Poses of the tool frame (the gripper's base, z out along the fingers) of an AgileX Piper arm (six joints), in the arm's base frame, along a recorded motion.
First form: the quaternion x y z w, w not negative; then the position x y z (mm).
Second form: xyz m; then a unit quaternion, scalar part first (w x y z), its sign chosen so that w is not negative. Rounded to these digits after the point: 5 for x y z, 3 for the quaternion.
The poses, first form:
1: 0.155 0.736 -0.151 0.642 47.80 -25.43 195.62
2: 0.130 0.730 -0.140 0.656 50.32 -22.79 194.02
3: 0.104 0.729 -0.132 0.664 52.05 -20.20 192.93
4: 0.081 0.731 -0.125 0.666 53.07 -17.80 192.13
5: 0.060 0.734 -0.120 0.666 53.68 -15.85 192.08
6: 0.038 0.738 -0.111 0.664 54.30 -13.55 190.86
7: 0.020 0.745 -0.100 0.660 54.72 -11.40 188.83
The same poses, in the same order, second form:
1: 0.04780 -0.02543 0.19562 0.642 0.155 0.736 -0.151
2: 0.05032 -0.02279 0.19402 0.656 0.130 0.730 -0.140
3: 0.05205 -0.02020 0.19293 0.664 0.104 0.729 -0.132
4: 0.05307 -0.01780 0.19213 0.666 0.081 0.731 -0.125
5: 0.05368 -0.01585 0.19208 0.666 0.060 0.734 -0.120
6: 0.05430 -0.01355 0.19086 0.664 0.038 0.738 -0.111
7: 0.05472 -0.01140 0.18883 0.660 0.020 0.745 -0.100
